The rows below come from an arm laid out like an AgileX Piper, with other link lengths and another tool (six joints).
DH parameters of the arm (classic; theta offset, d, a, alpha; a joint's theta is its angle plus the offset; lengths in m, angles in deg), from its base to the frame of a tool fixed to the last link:
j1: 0 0.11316 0 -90
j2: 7.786 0 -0.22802 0
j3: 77.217 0 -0.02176 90
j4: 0 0.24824 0 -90
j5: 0 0 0 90
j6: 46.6 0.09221 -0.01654 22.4
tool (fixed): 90 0.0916 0 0
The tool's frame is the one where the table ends.
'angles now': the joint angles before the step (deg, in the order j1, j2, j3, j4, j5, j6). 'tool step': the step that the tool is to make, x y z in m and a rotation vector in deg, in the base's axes. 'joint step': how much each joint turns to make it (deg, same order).
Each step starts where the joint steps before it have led.
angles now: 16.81, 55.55, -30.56, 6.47, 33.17, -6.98
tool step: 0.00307, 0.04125, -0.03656, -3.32, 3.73, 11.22
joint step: 9.13, 11.55, -0.17, 0.91, -6.52, -3.89
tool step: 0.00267, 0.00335, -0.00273, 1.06, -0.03, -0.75
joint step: 0.14, 1.32, -0.19, 1.21, -1.63, 0.06
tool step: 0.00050, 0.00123, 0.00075, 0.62, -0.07, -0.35
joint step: -0.01, -0.01, -0.12, 0.69, -0.21, -0.06
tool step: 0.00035, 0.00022, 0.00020, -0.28, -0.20, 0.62
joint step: 0.01, 0.00, 0.01, 0.12, -0.01, -0.81
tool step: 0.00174, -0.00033, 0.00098, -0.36, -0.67, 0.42
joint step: -0.01, 0.00, -0.01, -0.53, -0.43, -0.24
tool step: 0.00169, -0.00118, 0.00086, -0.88, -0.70, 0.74
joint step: 0.00, 0.00, 0.00, -1.17, -0.24, -0.17
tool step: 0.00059, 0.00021, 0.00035, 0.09, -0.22, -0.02
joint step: 0.00, 0.00, 0.01, 0.01, -0.25, -0.02
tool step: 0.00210, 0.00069, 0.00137, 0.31, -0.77, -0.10
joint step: 0.01, 0.00, -0.01, -0.02, -0.83, 0.03
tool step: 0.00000, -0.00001, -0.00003, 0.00, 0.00, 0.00
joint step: 0.00, 0.00, 0.01, 0.01, -0.01, -0.01
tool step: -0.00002, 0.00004, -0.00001, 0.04, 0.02, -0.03
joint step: -0.01, 0.00, -0.01, 0.06, 0.00, -0.01
